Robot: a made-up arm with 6 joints.
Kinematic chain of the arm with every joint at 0, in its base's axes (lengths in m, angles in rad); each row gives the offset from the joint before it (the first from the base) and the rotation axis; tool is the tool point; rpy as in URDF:
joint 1: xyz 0 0 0.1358 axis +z
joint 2: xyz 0 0 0 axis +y
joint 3: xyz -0.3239 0 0.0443 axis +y
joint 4: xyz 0.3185 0 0.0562 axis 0.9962 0 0.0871
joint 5: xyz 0 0 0 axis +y
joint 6: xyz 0.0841 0 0.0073 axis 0.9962 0 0.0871
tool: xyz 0 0 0 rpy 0 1.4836 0
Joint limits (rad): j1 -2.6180..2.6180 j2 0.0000..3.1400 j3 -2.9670..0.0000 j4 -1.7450..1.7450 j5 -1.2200..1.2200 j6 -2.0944..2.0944
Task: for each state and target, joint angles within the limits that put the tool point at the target. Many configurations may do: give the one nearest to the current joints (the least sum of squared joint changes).
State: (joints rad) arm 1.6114 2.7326 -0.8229 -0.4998 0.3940 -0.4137
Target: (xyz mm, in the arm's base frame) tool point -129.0 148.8 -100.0
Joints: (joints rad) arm 2.3423 2.5117 -0.6218 -0.3927 0.3556 -0.4137
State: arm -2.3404 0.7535 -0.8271 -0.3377 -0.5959 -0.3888
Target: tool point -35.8 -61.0 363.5
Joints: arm -2.3334 0.1887 -0.2303 -0.3429 -0.6104 -0.3888
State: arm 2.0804 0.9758 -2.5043 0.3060 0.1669 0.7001
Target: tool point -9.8 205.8 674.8
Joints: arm 1.5849 1.0644 -1.6121 0.2126 0.3969 0.7001
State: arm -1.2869 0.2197 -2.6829 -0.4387 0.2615 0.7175
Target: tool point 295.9 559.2 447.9
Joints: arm -2.0770 0.0509 -2.4302 -0.3917 0.3932 0.7175
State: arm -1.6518 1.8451 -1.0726 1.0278 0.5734 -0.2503
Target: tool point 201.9 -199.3 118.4
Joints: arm -0.9635 1.7177 -0.5833 1.0284 0.8035 -0.2503
